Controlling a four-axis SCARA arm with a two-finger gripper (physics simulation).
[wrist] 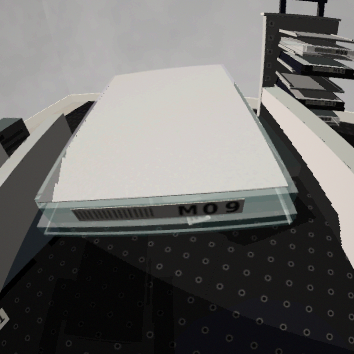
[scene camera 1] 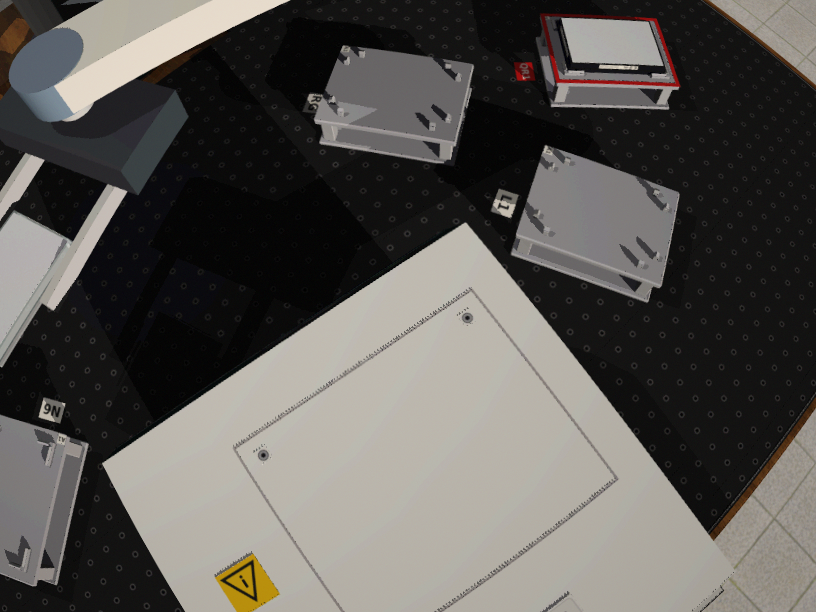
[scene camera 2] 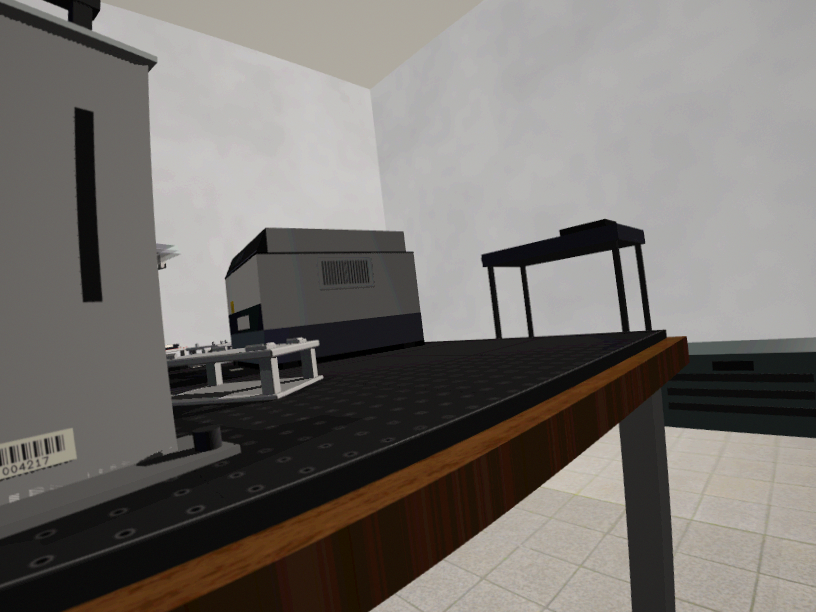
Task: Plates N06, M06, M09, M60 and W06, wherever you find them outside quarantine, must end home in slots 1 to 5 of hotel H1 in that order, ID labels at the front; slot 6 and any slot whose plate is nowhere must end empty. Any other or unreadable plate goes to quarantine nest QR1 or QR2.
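Places are measured from the arm's base along level axes (x ahead, y left, z up), in metres.
Where they show: gripper, fingertip midpoint: (wrist: 162, 114) (scene camera 1: 6, 284).
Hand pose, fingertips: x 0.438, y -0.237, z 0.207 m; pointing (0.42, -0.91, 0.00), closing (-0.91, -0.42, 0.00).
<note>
After its pixels a point has its place.
My gripper (wrist: 162, 114) @(x 0.438, y -0.237, z 0.207 m) is shut on plate M09 (scene camera 1: 23, 263) @(x 0.437, y -0.212, z 0.212 m) (wrist: 172, 145) @(x 0.417, y -0.205, z 0.211 m), a clear plate with a white top, and holds it level above the table at the left of scene camera 1. Its ID label faces the wrist camera. A hotel (wrist: 270, 55) @(x 0.391, y -0.602, z 0.178 m) stands at the upper right of the wrist view with several clear and dark plates; their labels are too small to read. A dark plate with a white lid (scene camera 1: 612, 42) @(x 0.569, y 0.464, z 0.077 m) sits in red-rimmed nest QR1 (scene camera 1: 612, 83) @(x 0.607, y 0.420, z 0.063 m); its label is unreadable. Nests RG (scene camera 1: 395, 88) @(x 0.443, y 0.215, z 0.063 m) and L1 (scene camera 1: 599, 217) @(x 0.715, y 0.261, z 0.063 m) are empty.
A large cream instrument housing (scene camera 1: 421, 421) @(x 0.772, y -0.047, z 0.264 m) fills the lower middle of scene camera 1. Another nest (scene camera 1: 26, 487) @(x 0.533, y -0.382, z 0.063 m) stands at lower left. In scene camera 2 a tall grey panel (scene camera 2: 46, 230) @(x 0.359, y -0.641, z 0.141 m), a white nest (scene camera 2: 270, 372) @(x 0.524, y -0.503, z 0.040 m) and a grey instrument (scene camera 2: 336, 289) @(x 0.779, y -0.243, z 0.146 m) stand on the table.
</note>
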